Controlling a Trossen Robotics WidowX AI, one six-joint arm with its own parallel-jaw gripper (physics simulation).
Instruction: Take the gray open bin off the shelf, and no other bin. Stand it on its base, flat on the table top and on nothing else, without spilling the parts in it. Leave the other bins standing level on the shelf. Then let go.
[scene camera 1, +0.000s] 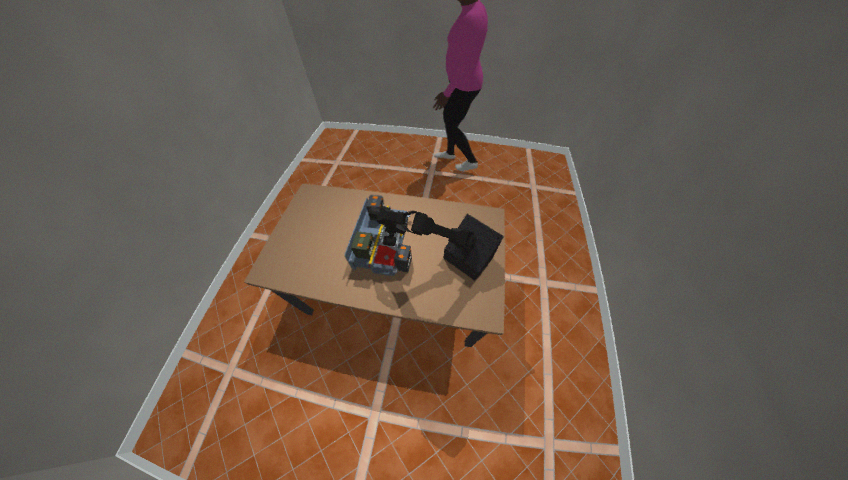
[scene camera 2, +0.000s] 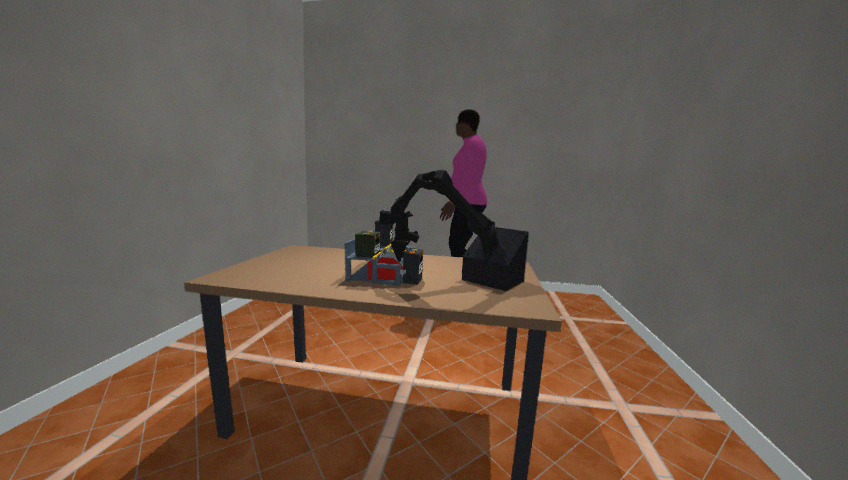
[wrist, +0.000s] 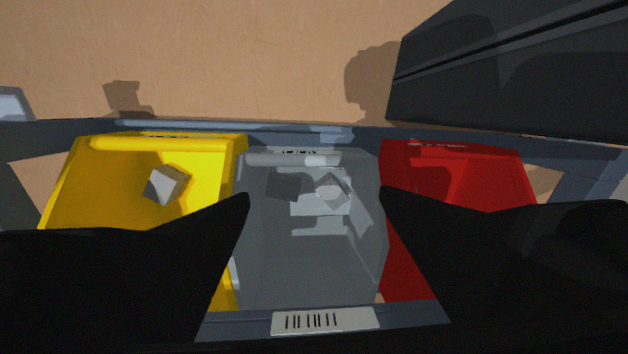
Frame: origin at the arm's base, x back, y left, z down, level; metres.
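Seen in the pictures: gripper, fingertip midpoint: (scene camera 2: 400, 259) (wrist: 315, 195); arm's base, link origin: (scene camera 1: 469, 240) (scene camera 2: 490, 243).
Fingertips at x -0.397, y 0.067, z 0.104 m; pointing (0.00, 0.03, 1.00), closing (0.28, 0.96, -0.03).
Offsets run from my fingertips to a thing's top centre. Level surfaces: height alone.
The gray open bin @(dx -0.045, dy +0.006, dz -0.021 m) (wrist: 310, 265) stands on the shelf (wrist: 425, 312) (scene camera 2: 348, 270) in the middle of a row of three bins, with a faceted gray part @(dx -0.014, dy +0.024, dz +0.036 m) (wrist: 332, 191) in it. The yellow bin @(dx -0.057, dy -0.097, dz -0.021 m) (wrist: 115, 200), also holding a part, is left of it in the wrist view. The red bin @(dx -0.011, dy +0.122, dz -0.021 m) (wrist: 490, 175) (scene camera 1: 384, 255) (scene camera 2: 386, 270) is right of it. My gripper (wrist: 315, 195) (scene camera 2: 399, 252) is open and empty, pointing down at the gray bin. Its fingertips appear at the bin's two sides; their exact depth is unclear. Parts of the yellow and red bins are hidden by the fingers.
A dark box @(dx +0.102, dy +0.095, dz -0.072 m) (wrist: 525, 90) (scene camera 1: 403, 256) (scene camera 2: 413, 266) stands close beside the shelf near the red bin. An olive box @(dx -0.091, dy +0.140, dz -0.139 m) (scene camera 1: 361, 245) (scene camera 2: 366, 243) and another dark box @(dx -0.135, dy -0.091, dz -0.164 m) (scene camera 1: 374, 205) (scene camera 2: 385, 230) stand on the shelf's upper level. A person (scene camera 1: 467, 47) (scene camera 2: 470, 172) is behind the table @(dz +0.060 m) (scene camera 1: 297, 255).
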